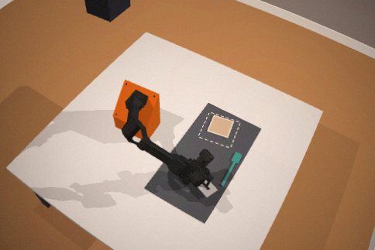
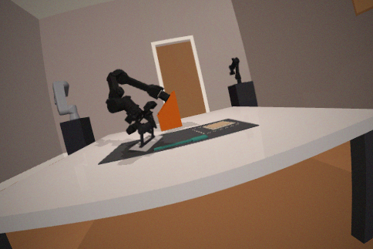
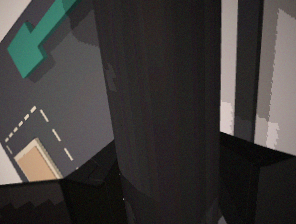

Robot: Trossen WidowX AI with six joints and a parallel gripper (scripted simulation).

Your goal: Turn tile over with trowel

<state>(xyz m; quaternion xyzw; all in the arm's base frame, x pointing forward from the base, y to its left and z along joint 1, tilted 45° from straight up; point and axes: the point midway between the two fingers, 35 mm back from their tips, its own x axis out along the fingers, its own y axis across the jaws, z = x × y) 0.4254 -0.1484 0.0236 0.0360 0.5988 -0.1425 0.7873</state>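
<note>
The grey mat is 30 mm behind my gripper tip, 100 mm to the left of it and 80 mm below it. Also, from my gripper tip: cream tile (60 mm behind, 310 mm to the left, 50 mm below); then teal trowel (110 mm ahead, 120 mm to the left, 50 mm below).
</note>
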